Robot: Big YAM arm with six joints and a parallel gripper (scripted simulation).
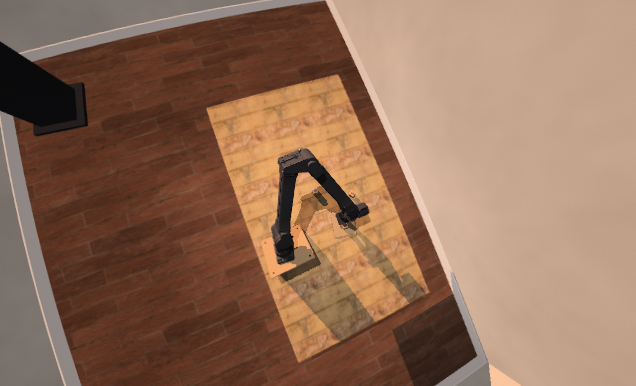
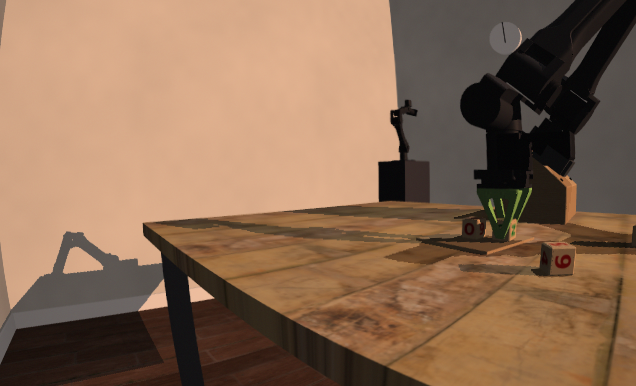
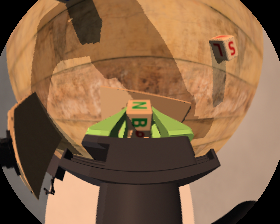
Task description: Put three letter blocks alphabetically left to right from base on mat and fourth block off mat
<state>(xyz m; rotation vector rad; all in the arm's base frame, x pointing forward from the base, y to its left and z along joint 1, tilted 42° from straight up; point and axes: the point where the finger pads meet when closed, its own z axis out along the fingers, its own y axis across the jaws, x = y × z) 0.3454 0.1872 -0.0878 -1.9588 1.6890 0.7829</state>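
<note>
My hand is right at the block. Also, from my hand: thin brown mat: 10 mm ahead, 50 mm to the right, 20 mm below.
</note>
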